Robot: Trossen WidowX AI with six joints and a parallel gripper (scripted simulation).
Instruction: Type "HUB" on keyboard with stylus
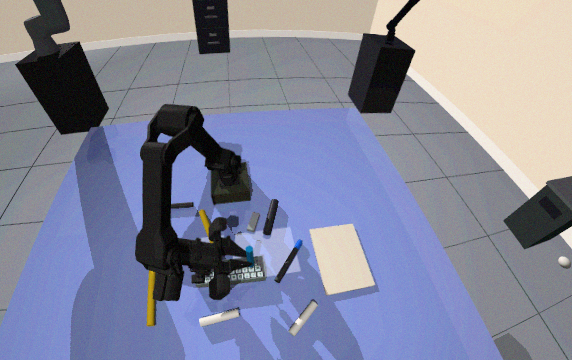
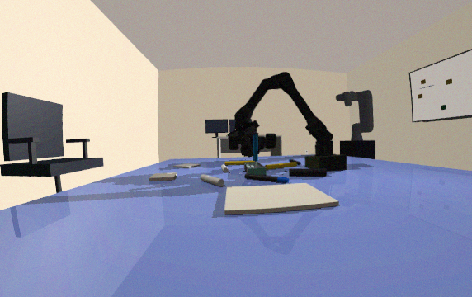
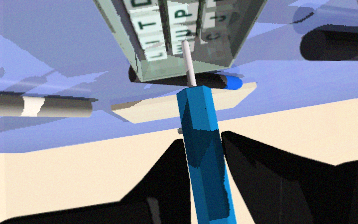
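My gripper tip is 60 mm above the U key. Also, from my gripper tip: stylus (10 mm below); H key (60 mm below, 30 mm to the right, 20 mm behind); yellow cylinder (130 mm behind, 110 mm to the right, 70 mm below).
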